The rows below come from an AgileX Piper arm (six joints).
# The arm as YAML. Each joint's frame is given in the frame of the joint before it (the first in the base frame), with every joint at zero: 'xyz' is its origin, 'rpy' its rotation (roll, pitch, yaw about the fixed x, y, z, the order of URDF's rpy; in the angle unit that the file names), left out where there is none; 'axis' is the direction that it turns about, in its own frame. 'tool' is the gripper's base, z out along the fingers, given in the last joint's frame.
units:
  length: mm
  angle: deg
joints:
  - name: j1
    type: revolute
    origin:
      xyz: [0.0, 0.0, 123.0]
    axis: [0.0, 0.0, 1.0]
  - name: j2
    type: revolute
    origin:
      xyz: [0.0, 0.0, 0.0]
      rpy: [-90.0, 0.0, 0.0]
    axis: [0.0, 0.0, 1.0]
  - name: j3
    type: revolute
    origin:
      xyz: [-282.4, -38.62, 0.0]
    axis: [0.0, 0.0, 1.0]
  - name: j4
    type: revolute
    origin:
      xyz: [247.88, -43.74, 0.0]
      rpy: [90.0, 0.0, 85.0]
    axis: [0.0, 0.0, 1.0]
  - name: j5
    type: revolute
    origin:
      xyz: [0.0, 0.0, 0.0]
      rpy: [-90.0, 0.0, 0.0]
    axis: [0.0, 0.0, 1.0]
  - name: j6
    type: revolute
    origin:
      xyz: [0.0, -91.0, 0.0]
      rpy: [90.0, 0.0, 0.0]
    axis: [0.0, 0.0, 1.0]
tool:
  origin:
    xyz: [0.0, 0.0, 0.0]
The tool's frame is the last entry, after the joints.
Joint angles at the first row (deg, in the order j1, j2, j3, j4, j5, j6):
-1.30, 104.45, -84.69, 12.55, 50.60, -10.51
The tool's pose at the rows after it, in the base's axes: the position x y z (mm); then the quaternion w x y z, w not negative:
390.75, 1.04, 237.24, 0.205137, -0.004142, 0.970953, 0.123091
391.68, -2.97, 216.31, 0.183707, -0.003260, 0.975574, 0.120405
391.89, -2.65, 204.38, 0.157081, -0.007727, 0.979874, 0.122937
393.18, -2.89, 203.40, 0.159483, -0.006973, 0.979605, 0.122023
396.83, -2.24, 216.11, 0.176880, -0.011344, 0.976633, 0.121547
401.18, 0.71, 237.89, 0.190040, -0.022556, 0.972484, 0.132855
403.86, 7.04, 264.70, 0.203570, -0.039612, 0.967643, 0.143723
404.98, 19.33, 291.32, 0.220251, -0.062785, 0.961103, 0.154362
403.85, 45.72, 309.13, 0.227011, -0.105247, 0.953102, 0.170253
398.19, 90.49, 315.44, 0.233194, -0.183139, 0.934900, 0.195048
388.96, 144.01, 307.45, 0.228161, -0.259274, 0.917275, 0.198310
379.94, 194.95, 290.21, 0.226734, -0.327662, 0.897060, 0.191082
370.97, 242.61, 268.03, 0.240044, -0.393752, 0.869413, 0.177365
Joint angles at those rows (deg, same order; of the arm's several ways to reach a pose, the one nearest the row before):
-3.37, 105.48, -80.03, 20.75, 48.10, -14.87
-3.90, 107.56, -78.52, 20.74, 47.22, -15.94
-3.90, 109.21, -78.53, 20.51, 48.78, -16.30
-3.90, 109.45, -78.64, 20.51, 48.35, -16.30
-3.79, 108.79, -80.44, 20.51, 48.77, -16.30
-3.67, 108.11, -84.23, 21.57, 51.98, -16.84
-3.06, 107.24, -88.81, 22.29, 55.96, -16.96
-1.58, 106.45, -93.32, 22.98, 59.21, -16.97
1.84, 106.28, -96.77, 24.08, 61.75, -17.79
7.73, 106.39, -97.88, 26.74, 61.91, -22.02
15.53, 107.60, -97.89, 26.00, 60.07, -24.09
22.98, 110.10, -97.88, 24.23, 56.56, -25.91
29.72, 113.38, -97.88, 22.26, 51.00, -28.72

